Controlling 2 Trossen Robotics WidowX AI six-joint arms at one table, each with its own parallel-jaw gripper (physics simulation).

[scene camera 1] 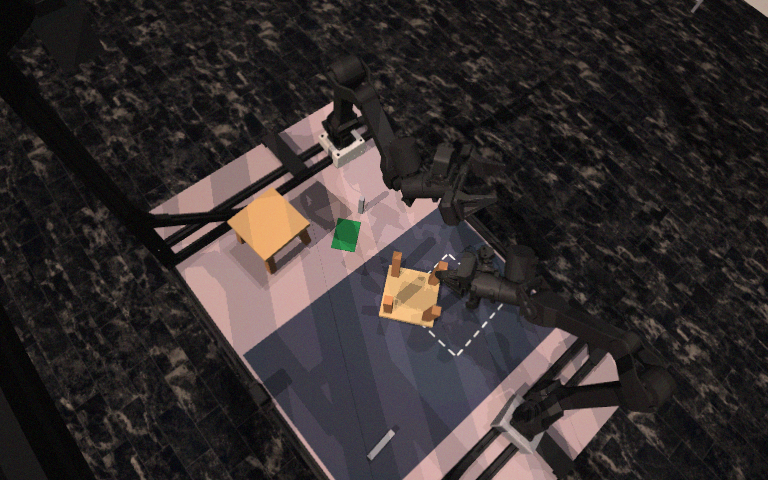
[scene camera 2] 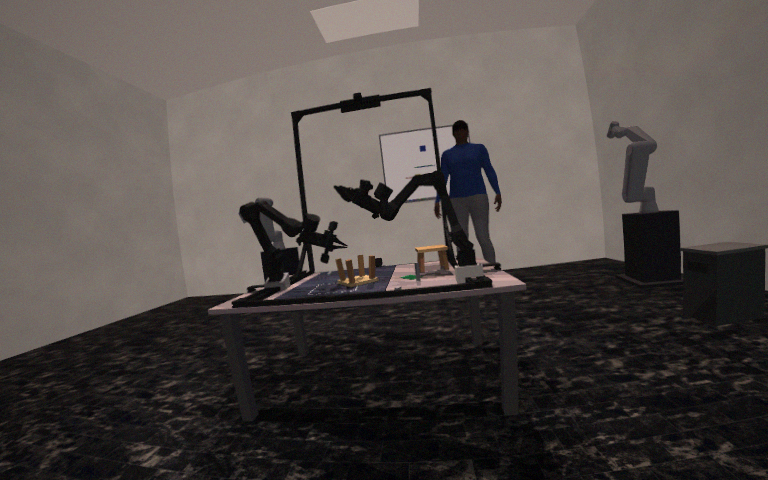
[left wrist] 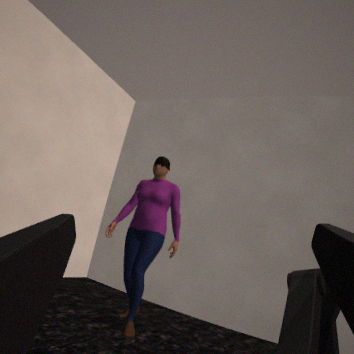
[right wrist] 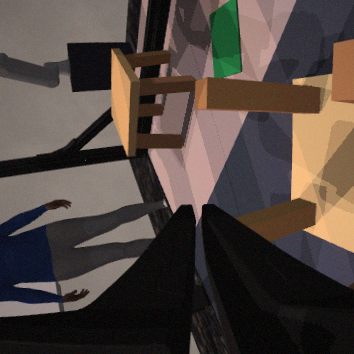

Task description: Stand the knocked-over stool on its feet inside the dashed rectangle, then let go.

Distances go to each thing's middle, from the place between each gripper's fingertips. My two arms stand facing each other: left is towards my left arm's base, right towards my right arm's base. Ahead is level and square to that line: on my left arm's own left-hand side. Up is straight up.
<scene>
Now: left hand 430 mm above the green card point(scene camera 1: 345, 237), 220 mm to the right of it and 220 mm past it.
Right now the green card is 26 cm to the left of my right hand, 17 cm below it and 10 cm behind it.
</scene>
